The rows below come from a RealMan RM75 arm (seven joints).
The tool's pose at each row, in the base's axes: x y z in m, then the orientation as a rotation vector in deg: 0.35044 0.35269 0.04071 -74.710 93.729 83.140; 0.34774 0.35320 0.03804 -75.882 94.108 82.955; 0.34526 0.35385 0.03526 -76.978 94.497 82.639; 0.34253 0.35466 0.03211 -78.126 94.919 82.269; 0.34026 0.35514 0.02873 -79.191 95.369 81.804; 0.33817 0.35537 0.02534 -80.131 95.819 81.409; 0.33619 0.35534 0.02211 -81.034 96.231 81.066; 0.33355 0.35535 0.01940 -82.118 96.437 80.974; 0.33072 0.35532 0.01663 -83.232 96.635 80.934; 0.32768 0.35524 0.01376 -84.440 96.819 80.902; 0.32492 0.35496 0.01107 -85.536 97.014 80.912; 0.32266 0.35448 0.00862 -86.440 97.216 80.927; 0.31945 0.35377 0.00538 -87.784 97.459 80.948; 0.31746 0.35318 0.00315 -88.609 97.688 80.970; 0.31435 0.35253 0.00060 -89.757 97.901 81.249
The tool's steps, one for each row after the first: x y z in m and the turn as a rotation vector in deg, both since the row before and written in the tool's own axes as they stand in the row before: 0.00318 0.00143 0.00158 -0.314 1.001 -0.111; 0.00313 0.00117 0.00176 -0.193 0.967 -0.142; 0.00346 0.00125 0.00212 -0.178 1.025 -0.150; 0.00358 0.00077 0.00184 -0.077 0.995 -0.150; 0.00358 0.00063 0.00164 -0.077 0.905 -0.085; 0.00347 0.00061 0.00138 -0.105 0.855 -0.075; 0.00319 0.00142 0.00145 -0.381 0.842 -0.140; 0.00330 0.00157 0.00154 -0.433 0.852 -0.125; 0.00344 0.00173 0.00164 -0.483 0.907 -0.145; 0.00325 0.00156 0.00139 -0.465 0.833 -0.091; 0.00296 0.00121 0.00105 -0.386 0.707 -0.041; 0.00400 0.00180 0.00144 -0.580 1.022 -0.094; 0.00272 0.00105 0.00090 -0.358 0.666 0.004; 0.00331 0.00195 0.00135 -0.679 0.843 0.035
